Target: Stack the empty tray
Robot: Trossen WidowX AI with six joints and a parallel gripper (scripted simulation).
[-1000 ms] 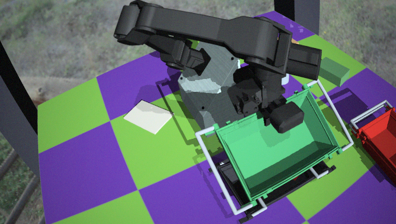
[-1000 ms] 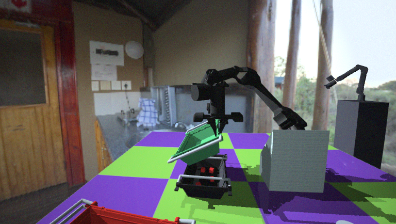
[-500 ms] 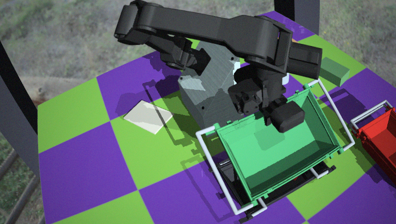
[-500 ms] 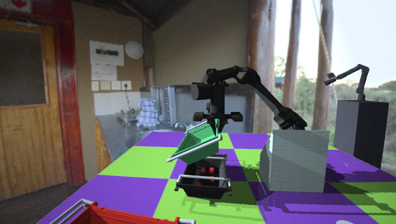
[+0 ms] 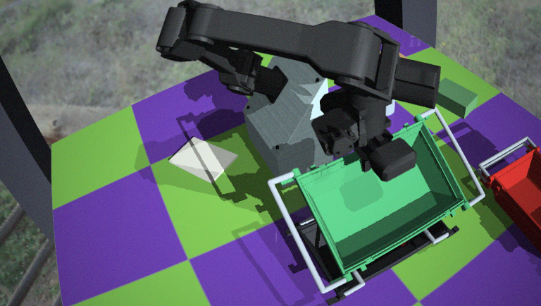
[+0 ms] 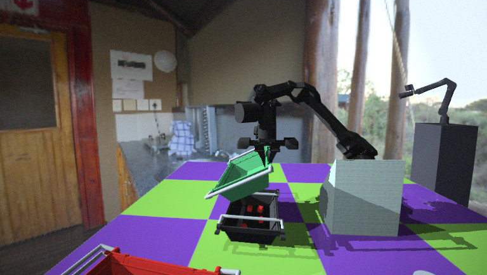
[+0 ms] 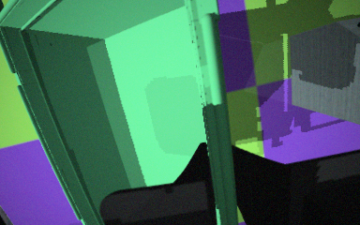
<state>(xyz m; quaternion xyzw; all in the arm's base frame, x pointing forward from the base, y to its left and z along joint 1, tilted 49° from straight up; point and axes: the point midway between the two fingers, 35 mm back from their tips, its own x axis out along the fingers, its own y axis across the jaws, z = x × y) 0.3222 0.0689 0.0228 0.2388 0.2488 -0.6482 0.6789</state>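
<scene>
Right now the green tray is 70 mm ahead of my gripper tip. Also, from my gripper tip: dark green block: 220 mm behind, 450 mm to the left, 160 mm below; white sheet: 370 mm behind, 230 mm to the right, 180 mm below; grey cylinder: 300 mm behind, 250 mm to the left, 150 mm below.
</scene>
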